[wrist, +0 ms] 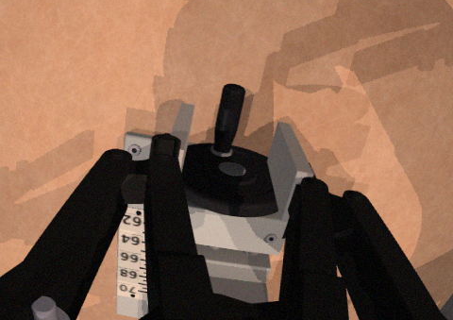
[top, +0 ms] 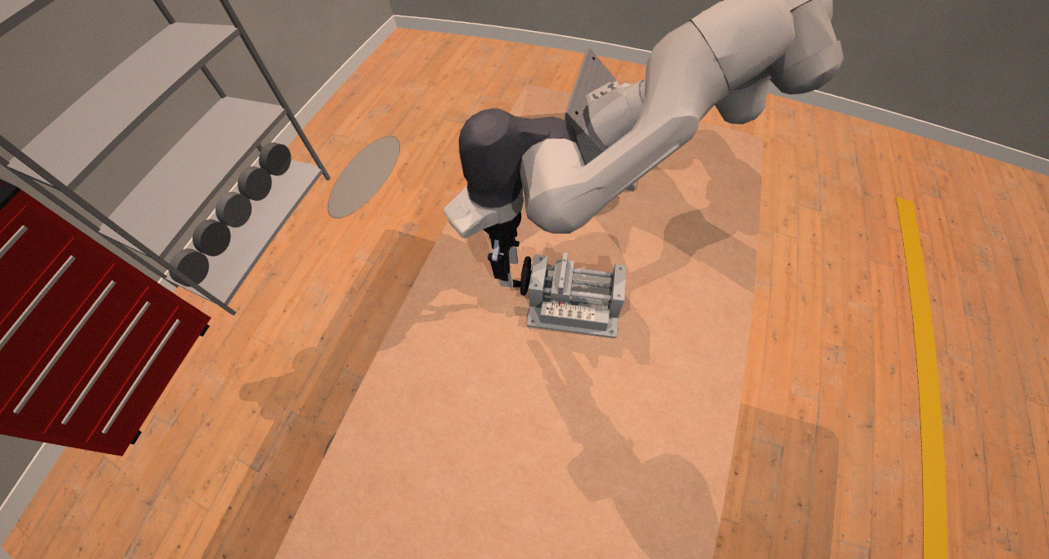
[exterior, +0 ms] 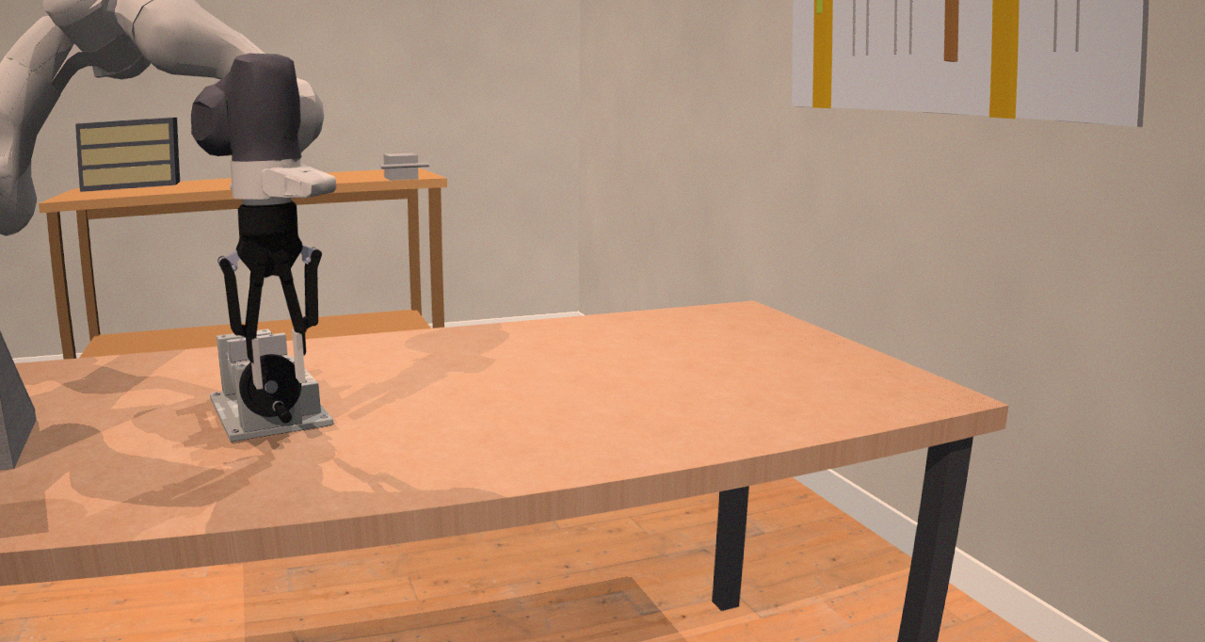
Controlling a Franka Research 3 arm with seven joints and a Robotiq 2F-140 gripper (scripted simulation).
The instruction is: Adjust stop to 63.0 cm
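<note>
My hand is 70 mm above the black handwheel, 20 mm to the right of it and 10 mm past it. The rest, counted from my hand: sliding stop: 110 mm to the left, 30 mm below, 30 mm behind.
</note>
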